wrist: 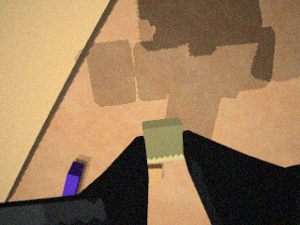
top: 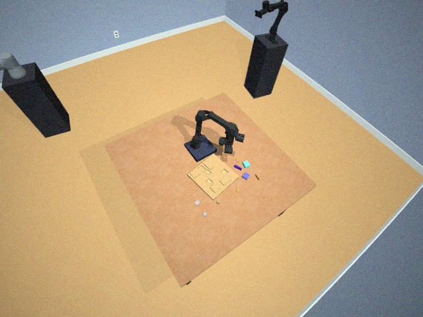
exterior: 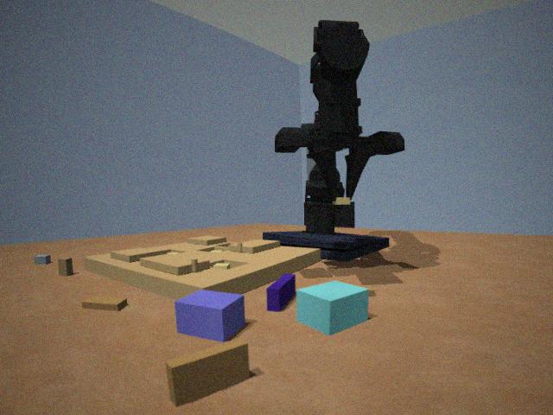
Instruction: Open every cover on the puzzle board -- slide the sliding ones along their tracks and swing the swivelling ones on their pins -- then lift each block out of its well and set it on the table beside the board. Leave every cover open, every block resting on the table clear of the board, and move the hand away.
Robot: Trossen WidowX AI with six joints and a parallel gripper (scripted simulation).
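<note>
The tan puzzle board lies 20 cm to the right of my gripper tip, 14 cm ahead of it and 9 cm below it. The rest, counted from my gripper tip: small grey block: 40 cm ahead, 37 cm to the right, 10 cm below; then dark purple block: 14 cm ahead, 10 cm below, 4 cm to the left; then cyan block: 14 cm ahead, 11 cm to the left, 9 cm below.
</note>
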